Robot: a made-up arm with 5 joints.
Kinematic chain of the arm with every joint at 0, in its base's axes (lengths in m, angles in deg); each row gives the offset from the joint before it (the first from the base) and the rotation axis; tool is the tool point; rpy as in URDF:
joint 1: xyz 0 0 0.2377 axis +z
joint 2: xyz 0 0 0 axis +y
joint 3: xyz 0.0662 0 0.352 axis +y
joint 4: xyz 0.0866 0 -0.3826 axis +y
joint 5: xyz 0.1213 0 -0.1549 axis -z
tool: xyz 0 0 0 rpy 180 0 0
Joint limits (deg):
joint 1: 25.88..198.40
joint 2: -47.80..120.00
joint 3: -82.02..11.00
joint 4: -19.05..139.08
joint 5: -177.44..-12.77
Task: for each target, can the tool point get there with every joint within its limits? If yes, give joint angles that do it. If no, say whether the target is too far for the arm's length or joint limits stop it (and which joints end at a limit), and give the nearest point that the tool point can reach.
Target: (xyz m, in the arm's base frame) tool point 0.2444 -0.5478 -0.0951
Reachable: no: joint limits stop it (at a limit: joint 2) | nearest point 0.1277 -0.2863 -0.0624 | short by 0.288 m
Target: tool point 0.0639 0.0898 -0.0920
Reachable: yes | joints 54.55 37.81 -8.28 21.65 -140.36
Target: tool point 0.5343 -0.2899 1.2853
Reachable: no: too far | nearest point 0.2288 0.1110 0.9900 | short by 0.584 m
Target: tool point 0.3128 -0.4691 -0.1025
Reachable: no: joint limits stop it (at a limit: joint 2) | nearest point 0.1734 -0.2600 -0.0704 | short by 0.253 m
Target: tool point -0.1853 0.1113 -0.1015
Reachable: yes | joints 149.01 35.71 -16.28 17.88 -62.16
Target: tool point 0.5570 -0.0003 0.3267
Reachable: no: joint limits stop it (at a limit: joint 1) | nearest point 0.4508 0.2187 0.3267 | short by 0.243 m
